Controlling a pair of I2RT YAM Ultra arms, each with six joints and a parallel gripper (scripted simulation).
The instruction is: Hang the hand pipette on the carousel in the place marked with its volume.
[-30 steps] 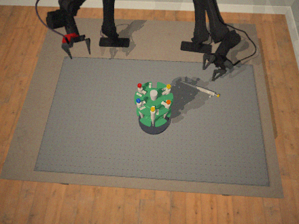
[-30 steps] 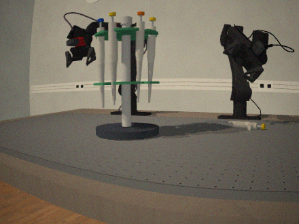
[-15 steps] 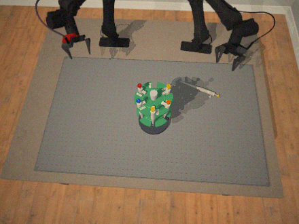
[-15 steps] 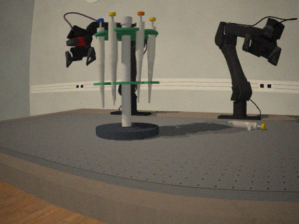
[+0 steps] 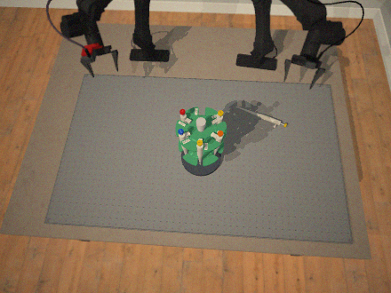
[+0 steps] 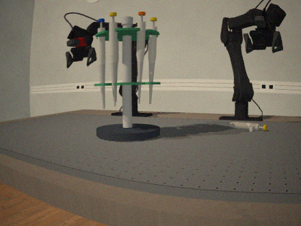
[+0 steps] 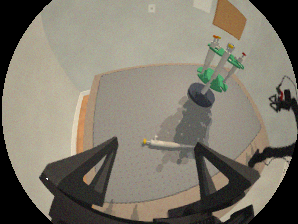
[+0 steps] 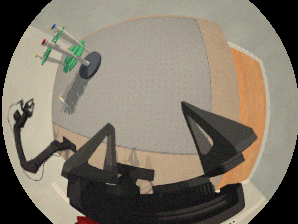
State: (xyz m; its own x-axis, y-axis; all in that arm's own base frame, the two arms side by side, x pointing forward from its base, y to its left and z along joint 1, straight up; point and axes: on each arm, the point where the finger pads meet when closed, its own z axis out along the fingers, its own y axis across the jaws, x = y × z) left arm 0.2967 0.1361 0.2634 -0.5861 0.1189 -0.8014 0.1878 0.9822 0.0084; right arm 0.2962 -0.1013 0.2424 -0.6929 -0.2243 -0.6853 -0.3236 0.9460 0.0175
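Now: left hand 24 cm above the pipette, 9 cm to the left of it and 3 cm short of it.
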